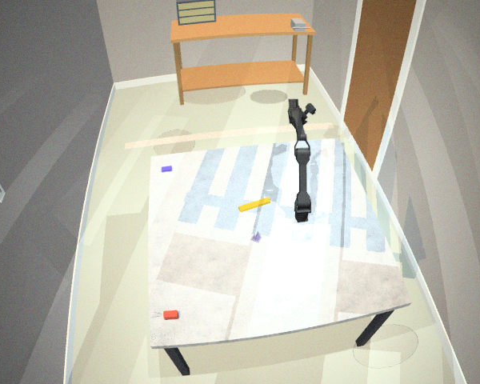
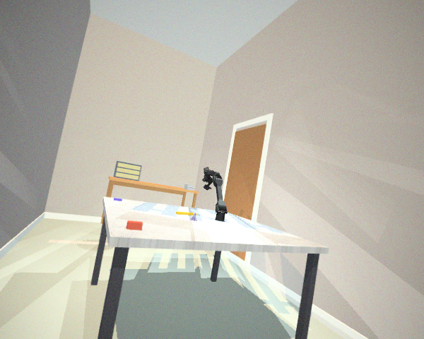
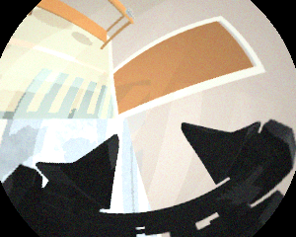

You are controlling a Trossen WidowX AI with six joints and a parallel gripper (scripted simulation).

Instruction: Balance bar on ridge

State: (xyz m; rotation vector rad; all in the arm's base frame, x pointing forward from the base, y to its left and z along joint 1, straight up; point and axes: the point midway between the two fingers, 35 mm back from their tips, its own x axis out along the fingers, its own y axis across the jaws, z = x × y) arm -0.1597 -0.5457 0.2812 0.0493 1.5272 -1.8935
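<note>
The yellow bar is 43 cm ahead of my gripper tip, 44 cm to the left of it and 26 cm below it. Also, from my gripper tip: blue block (93 cm ahead, 6 cm to the left, 26 cm below); then red block (93 cm ahead, 106 cm to the left, 25 cm below).
</note>
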